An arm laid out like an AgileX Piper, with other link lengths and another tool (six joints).
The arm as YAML. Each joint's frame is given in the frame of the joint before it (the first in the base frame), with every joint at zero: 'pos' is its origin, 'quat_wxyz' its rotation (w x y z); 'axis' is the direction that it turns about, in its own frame. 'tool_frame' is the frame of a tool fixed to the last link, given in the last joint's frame.
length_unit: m
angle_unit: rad
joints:
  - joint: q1
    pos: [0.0, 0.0, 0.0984]
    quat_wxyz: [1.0, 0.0, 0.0, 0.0]
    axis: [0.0, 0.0, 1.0]
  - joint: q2
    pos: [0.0, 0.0, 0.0]
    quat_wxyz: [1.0, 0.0, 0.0, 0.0]
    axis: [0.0, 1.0, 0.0]
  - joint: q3
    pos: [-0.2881, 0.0, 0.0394]
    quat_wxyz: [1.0, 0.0, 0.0, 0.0]
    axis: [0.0, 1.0, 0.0]
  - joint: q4
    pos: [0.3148, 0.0, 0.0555]
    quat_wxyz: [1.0, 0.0, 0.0, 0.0]
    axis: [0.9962, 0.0, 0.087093]
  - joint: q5
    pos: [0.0, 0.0, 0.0]
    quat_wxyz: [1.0, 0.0, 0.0, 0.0]
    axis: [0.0, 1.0, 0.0]
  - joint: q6
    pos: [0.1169, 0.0, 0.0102]
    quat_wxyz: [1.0, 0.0, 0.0, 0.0]
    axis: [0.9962, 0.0, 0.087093]
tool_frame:
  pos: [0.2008, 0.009, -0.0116]
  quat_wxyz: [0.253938, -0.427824, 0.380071, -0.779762]
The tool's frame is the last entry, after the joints.
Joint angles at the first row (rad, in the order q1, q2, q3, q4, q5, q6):
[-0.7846 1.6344 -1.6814 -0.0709 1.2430 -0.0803]
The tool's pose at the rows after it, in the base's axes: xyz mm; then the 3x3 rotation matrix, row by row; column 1 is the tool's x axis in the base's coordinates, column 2 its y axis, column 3 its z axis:
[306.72, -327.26, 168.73], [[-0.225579, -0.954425, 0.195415], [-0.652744, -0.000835, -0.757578], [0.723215, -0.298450, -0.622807]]
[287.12, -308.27, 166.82], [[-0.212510, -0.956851, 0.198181], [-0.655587, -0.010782, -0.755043], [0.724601, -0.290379, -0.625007]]
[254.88, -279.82, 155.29], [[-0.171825, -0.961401, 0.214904], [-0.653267, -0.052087, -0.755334], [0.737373, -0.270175, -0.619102]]
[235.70, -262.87, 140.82], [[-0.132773, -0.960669, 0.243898], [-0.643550, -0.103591, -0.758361], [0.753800, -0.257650, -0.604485]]
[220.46, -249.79, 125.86], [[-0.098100, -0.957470, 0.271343], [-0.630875, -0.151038, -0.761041], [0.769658, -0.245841, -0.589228]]
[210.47, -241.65, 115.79], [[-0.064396, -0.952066, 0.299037], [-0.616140, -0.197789, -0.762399], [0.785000, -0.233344, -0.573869]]
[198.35, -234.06, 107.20], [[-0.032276, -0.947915, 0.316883], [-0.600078, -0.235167, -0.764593], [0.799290, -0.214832, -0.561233]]
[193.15, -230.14, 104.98], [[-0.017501, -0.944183, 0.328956], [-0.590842, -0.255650, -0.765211], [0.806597, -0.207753, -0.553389]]
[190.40, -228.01, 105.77], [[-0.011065, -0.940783, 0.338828], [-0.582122, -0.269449, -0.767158], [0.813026, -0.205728, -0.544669]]
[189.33, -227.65, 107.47], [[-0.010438, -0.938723, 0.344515], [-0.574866, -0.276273, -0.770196], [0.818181, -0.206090, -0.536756]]
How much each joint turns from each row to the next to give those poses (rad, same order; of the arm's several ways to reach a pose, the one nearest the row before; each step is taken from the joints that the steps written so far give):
[0.0020 -0.1343 0.1201 0.0000 0.0000 -0.0166]
[0.0000 -0.0894 0.0950 0.0000 0.0000 -0.0120]
[0.0000 -0.1510 0.1734 -0.0045 -0.0203 -0.0430]
[0.0000 -0.1080 0.1359 -0.0008 -0.0396 -0.0501]
[0.0000 -0.0915 0.1170 -0.0013 -0.0387 -0.0459]
[0.0000 -0.0653 0.0791 -0.0002 -0.0274 -0.0469]
[0.0000 -0.0640 0.0687 -0.0072 -0.0130 -0.0384]
[0.0000 -0.0330 0.0281 -0.0008 -0.0023 -0.0217]
[0.0000 -0.0232 0.0138 0.0000 0.0000 -0.0142]
[0.0000 -0.0130 0.0051 -0.0011 -0.0011 -0.0062]

